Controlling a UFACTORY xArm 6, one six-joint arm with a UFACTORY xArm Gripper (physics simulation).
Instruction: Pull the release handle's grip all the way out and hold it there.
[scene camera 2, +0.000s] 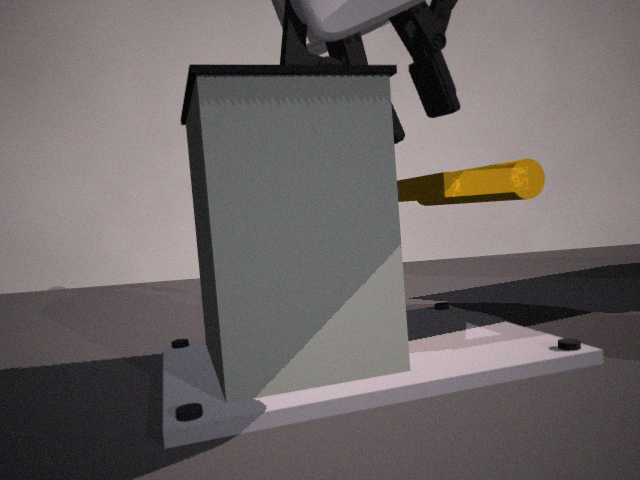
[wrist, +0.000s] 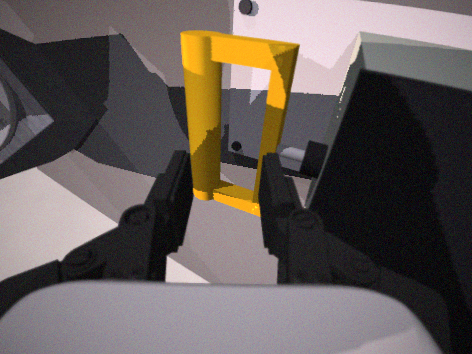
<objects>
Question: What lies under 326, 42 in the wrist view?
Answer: A pale base plate.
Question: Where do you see my gripper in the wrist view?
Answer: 226, 174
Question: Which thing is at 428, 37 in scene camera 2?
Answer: My gripper.
</objects>
